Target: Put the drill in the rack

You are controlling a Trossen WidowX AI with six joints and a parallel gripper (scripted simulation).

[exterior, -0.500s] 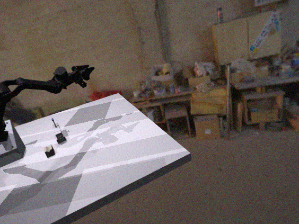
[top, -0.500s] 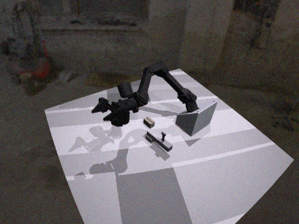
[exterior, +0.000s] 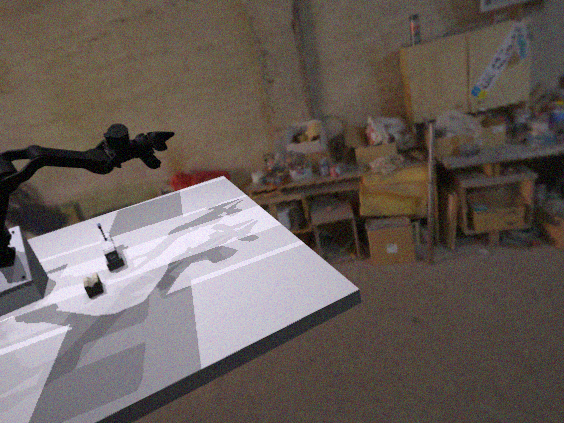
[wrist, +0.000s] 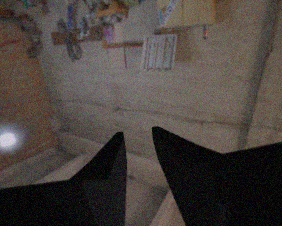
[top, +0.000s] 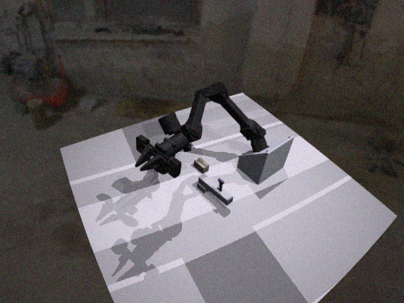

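Right now my gripper tip is 340 mm past the blue key, 10 mm to the left of it and 270 mm above it. The rest, counted from my gripper tip: grey housing: 330 mm behind, 40 mm to the right, 320 mm below; rack: 370 mm behind, 220 mm to the right, 350 mm below; drill: 330 mm behind, 60 mm to the right, 320 mm below.
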